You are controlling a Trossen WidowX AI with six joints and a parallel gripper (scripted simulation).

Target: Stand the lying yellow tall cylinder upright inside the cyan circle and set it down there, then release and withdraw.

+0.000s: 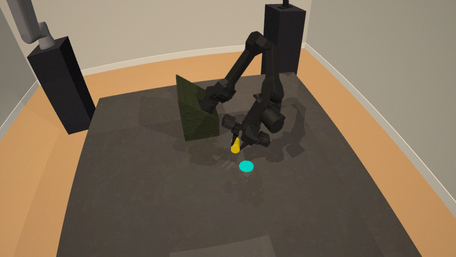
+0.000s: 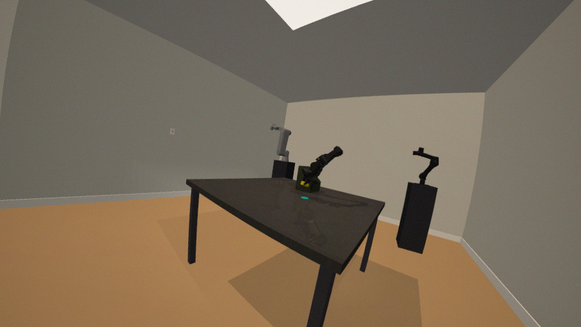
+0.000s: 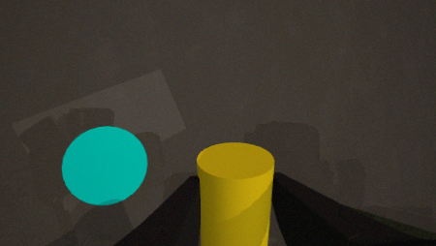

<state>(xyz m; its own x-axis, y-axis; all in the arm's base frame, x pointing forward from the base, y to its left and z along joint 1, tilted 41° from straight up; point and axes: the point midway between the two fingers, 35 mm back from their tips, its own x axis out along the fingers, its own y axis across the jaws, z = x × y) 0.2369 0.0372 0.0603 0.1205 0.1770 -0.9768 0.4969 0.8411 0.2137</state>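
Right now my gripper tip is 20 mm short of the cyan circle, 40 mm to the right of it and 110 mm above it. Also, from my gripper tip: yellow tall cylinder (20 mm behind, 10 mm to the left, 10 mm below).
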